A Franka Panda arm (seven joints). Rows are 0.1 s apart.
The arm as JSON. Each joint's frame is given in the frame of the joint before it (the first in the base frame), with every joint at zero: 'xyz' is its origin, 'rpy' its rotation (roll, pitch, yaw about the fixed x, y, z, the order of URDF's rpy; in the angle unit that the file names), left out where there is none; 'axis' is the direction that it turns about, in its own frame. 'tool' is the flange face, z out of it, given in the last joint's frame.
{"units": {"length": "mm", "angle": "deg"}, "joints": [
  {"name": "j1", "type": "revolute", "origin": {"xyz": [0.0, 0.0, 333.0]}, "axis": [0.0, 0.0, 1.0]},
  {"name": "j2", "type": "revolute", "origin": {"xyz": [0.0, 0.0, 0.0]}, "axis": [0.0, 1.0, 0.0]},
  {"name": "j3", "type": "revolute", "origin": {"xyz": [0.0, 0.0, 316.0]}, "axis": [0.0, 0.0, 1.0]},
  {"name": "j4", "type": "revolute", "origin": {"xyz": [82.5, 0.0, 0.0]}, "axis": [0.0, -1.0, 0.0]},
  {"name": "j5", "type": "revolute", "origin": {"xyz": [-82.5, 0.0, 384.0]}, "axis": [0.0, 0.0, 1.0]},
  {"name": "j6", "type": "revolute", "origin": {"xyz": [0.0, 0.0, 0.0]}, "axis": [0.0, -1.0, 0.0]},
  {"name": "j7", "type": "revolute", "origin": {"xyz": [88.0, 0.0, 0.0]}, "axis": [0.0, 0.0, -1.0]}
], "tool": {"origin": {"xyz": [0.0, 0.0, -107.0], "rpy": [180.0, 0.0, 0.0]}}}
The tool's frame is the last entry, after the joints.
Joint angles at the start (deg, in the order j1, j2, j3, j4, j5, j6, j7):
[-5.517 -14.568 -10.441 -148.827 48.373 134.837 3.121]
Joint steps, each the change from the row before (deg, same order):
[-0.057 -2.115 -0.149 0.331 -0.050 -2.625 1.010]
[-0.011 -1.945 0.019 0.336 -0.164 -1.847 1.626]
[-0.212 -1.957 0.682 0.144 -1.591 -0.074 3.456]
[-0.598 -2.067 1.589 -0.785 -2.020 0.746 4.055]
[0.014 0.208 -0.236 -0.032 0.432 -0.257 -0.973]
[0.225 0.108 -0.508 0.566 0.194 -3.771 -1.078]
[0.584 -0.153 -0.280 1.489 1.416 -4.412 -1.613]
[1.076 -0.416 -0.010 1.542 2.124 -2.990 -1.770]
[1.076 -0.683 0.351 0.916 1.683 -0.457 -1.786]
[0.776 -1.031 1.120 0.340 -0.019 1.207 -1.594]
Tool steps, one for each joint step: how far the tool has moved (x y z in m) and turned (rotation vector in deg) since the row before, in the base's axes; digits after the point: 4 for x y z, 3 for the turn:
[-0.0015 0.0036 0.0156 1.782 -0.653 0.526]
[-0.0011 0.0035 0.0152 1.311 -0.476 -0.062]
[-0.0009 0.0030 0.0151 -0.466 0.105 -1.210]
[-0.0040 0.0064 0.0094 -1.232 0.806 -1.493]
[-0.0003 -0.0009 -0.0020 0.275 -0.196 0.465]
[-0.0012 0.0048 0.0000 2.034 0.990 2.751]
[0.0026 0.0093 0.0097 2.885 -0.419 3.406]
[0.0046 0.0124 0.0142 2.500 -1.825 3.045]
[0.0040 0.0108 0.0131 0.787 -2.776 2.012]
[0.0021 0.0112 0.0113 -1.631 -3.026 2.035]

